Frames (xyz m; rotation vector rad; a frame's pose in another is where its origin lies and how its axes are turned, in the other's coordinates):
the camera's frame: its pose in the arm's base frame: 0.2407 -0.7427 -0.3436 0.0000 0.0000 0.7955
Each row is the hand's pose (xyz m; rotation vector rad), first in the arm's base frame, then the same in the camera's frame.
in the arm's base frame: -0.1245 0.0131 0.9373 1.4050 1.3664 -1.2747
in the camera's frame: 0.2842 0.7898 1.2809 2.0451 0.8020 -1.7485
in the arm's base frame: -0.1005 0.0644 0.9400 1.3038 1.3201 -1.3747
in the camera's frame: 0.3376 0.8086 1.2836 1.9369 0.8049 -1.8797
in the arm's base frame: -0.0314 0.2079 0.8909 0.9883 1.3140 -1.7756
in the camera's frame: 0.4885 0.8597 1.2345 1.6624 0.9700 -2.3303
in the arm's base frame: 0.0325 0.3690 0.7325 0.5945 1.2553 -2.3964
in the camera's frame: 0.6483 0.9268 1.0761 -1.0491 -0.9403 2.4455
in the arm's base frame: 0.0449 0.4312 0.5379 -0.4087 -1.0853 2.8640
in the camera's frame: 0.7014 0.9615 0.8815 -0.6577 -0.6949 2.1530
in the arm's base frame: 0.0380 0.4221 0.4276 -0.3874 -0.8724 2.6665
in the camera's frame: 0.6900 0.9600 0.7712 -0.5858 -0.5514 1.9278
